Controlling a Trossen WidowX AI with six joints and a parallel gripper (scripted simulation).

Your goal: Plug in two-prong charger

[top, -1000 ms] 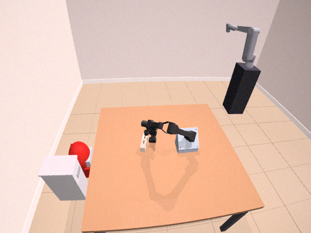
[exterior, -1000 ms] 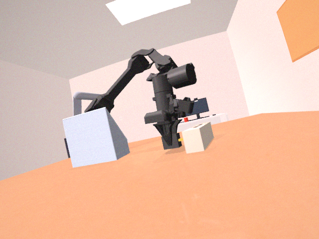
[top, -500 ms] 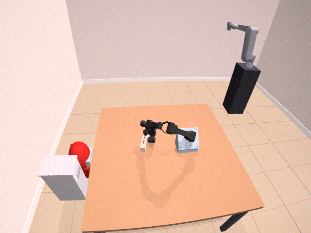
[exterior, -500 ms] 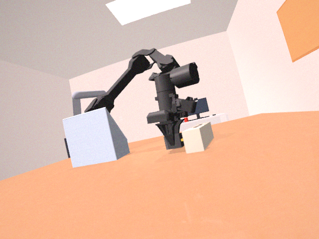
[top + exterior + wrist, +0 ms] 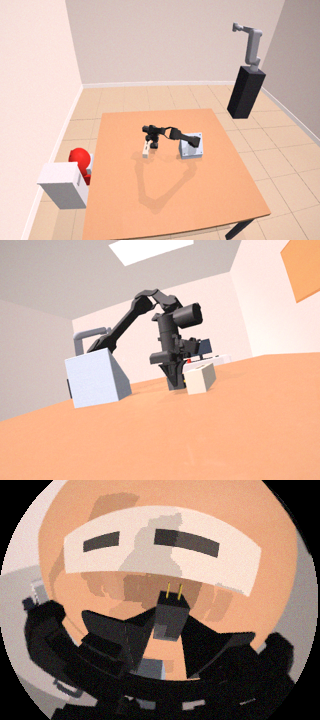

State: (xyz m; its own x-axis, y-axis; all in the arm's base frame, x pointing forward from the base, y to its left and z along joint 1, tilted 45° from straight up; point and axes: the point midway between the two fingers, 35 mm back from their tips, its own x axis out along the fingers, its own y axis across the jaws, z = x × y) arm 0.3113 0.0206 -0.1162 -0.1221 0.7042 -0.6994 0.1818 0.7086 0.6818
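The two-prong charger lies 20 mm ahead of my gripper tip and 10 mm above it.
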